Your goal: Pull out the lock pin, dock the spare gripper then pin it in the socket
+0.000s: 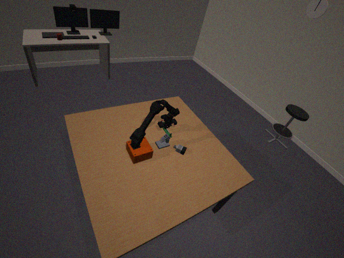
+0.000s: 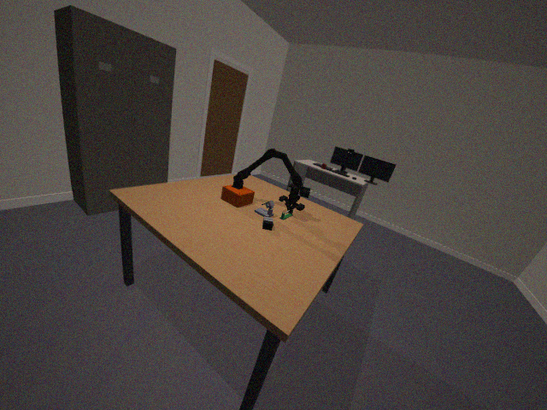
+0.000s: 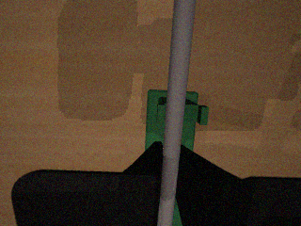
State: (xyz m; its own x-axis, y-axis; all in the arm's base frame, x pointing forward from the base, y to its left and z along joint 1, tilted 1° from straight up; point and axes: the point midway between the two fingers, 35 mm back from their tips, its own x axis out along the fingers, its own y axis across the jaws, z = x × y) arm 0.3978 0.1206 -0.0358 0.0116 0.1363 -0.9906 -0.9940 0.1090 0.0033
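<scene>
Now: the green holder 4 cm to the right of my gripper tip. The rest, counted from my gripper tip: spare gripper 3 cm behind, 27 cm to the right; grey mount 11 cm behind, 14 cm to the right, 3 cm above.
</scene>
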